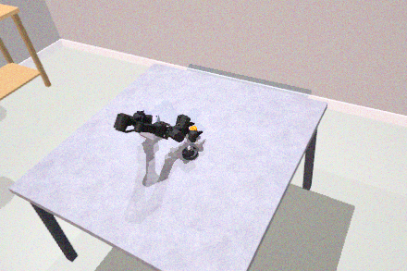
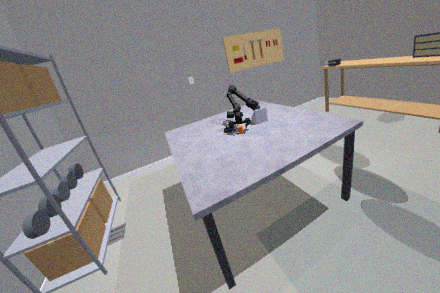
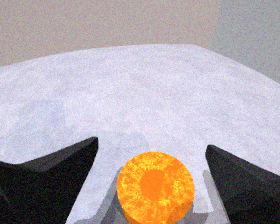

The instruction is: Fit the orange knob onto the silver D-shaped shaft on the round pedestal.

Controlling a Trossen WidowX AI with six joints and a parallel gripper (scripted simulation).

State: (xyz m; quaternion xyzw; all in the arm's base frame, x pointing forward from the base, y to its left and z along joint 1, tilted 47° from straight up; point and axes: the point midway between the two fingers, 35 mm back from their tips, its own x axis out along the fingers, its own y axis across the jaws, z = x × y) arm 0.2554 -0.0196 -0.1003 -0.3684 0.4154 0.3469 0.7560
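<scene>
Now: the orange knob 3 cm to the right of my gripper tip and 2 cm behind it. From my gripper tip the other things lie so: dark round pedestal: 17 cm to the right, 2 cm below, 2 cm ahead.
</scene>
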